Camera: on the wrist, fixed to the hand. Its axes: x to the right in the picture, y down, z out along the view.
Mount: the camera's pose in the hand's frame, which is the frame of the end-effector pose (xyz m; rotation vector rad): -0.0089 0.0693 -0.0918 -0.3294 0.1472 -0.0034
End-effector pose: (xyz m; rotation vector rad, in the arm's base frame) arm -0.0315 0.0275 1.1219 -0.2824 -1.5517 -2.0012
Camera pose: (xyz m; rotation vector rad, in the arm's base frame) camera 0.0313 -0.0661 1.1463 -0.2539 -1.1313 -2.2235
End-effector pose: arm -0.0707 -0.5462 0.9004 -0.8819 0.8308 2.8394
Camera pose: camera -0.0305 -0.6513 0.8749 1.0833 -0.3545 -2.8455
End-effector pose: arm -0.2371 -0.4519 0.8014 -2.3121 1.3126 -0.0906
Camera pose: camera -0.3230 -0.5082 0.8540 -2.6251 1.4909 -0.0491
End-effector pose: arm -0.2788 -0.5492 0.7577 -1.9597 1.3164 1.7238
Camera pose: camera -0.2655 -0.6464 0.8184 2.2058 -1.0803 -1.8488
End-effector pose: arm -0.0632 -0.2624 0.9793 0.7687 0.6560 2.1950
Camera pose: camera -0.1523 -0.3323 0.9572 0.4389 0.3499 2.2932
